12 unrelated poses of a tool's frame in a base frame.
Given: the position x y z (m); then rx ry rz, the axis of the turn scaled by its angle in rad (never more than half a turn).
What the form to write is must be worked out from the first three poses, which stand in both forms.
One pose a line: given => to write
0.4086 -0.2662 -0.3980 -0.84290 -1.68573 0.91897 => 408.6 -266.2 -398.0 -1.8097 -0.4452 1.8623
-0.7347 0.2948 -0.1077 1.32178 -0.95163 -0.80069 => -734.7 294.8 -107.7 1.5708 -0.1101 -1.1379
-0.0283 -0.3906 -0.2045 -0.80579 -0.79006 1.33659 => -28.3 -390.6 -204.5 -1.0354 -0.0300 1.4984
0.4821 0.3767 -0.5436 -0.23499 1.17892 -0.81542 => 482.1 376.7 -543.6 -0.9575 0.8123 -1.3643
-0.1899 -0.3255 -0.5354 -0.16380 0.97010 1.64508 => -189.9 -325.5 -535.4 0.6590 0.6118 1.9849
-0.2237 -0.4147 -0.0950 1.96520 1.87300 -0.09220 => -223.7 -414.7 -95.0 2.8693 0.3378 1.4761
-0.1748 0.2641 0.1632 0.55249 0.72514 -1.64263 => -174.8 264.1 163.2 -0.2262 0.7795 -1.8417
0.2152 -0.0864 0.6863 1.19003 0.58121 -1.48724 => 215.2 -86.4 686.3 0.5639 1.1083 -1.3573
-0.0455 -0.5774 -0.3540 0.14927 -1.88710 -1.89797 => -45.5 -577.4 -354.0 1.5145 -0.2407 -2.7292
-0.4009 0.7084 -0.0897 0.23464 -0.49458 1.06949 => -400.9 708.4 -89.7 -0.0599 -0.5178 1.1113
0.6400 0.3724 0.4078 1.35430 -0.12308 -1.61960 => 640.0 372.4 407.8 1.0266 0.7677 -1.4246
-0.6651 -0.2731 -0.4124 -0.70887 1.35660 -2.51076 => -665.1 -273.1 -412.4 -1.0604 -0.3209 -2.7173
